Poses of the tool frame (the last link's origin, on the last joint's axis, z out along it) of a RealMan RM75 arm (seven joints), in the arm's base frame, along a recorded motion.
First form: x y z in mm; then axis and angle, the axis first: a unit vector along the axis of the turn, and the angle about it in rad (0 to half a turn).
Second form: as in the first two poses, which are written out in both.
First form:
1: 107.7 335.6 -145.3 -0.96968 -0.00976 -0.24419 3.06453
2: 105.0 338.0 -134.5 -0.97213 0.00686 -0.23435 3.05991
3: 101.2 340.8 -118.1 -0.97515 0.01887 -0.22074 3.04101
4: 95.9 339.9 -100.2 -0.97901 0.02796 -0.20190 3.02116
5: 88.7 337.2 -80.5 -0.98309 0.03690 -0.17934 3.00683
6: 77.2 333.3 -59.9 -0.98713 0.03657 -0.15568 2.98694
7: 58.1 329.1 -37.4 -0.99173 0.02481 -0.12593 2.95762
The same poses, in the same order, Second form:
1: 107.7 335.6 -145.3 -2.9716 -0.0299 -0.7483
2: 105.0 338.0 -134.5 -2.9746 0.0210 -0.7171
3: 101.2 340.8 -118.1 -2.9654 0.0574 -0.6713
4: 95.9 339.9 -100.2 -2.9577 0.0845 -0.6100
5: 88.7 337.2 -80.5 -2.9560 0.1110 -0.5392
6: 77.2 333.3 -59.9 -2.9485 0.1092 -0.4650
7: 58.1 329.1 -37.4 -2.9332 0.0734 -0.3725
